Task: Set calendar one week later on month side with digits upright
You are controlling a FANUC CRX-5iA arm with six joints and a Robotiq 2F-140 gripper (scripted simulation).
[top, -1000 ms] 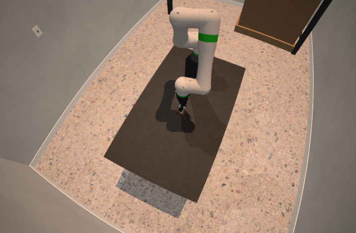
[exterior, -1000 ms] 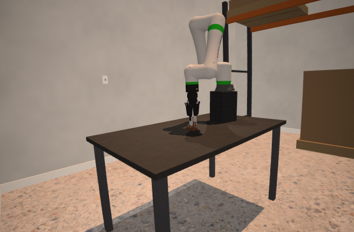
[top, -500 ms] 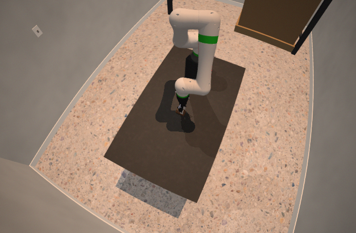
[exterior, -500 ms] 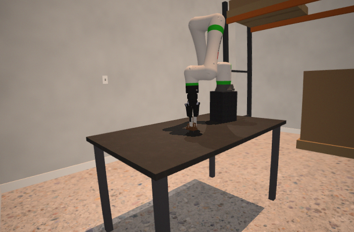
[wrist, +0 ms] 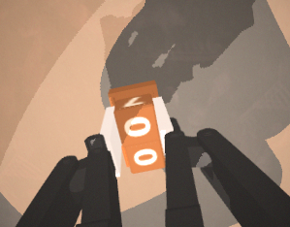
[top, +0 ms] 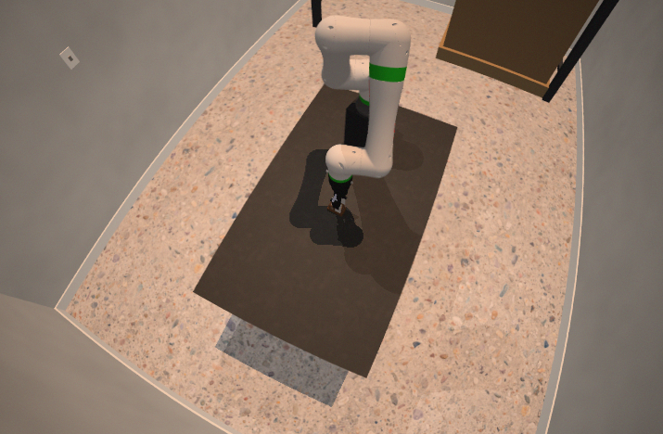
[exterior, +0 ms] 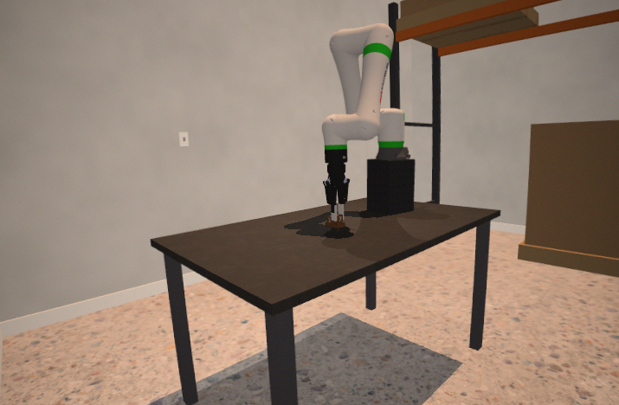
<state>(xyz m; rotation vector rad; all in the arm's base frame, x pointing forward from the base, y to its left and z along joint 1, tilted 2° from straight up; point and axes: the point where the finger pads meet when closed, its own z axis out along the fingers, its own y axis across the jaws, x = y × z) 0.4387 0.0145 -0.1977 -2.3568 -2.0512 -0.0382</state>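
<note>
My gripper is now 20 mm to the left of the brown tray and 50 mm above it.
</note>
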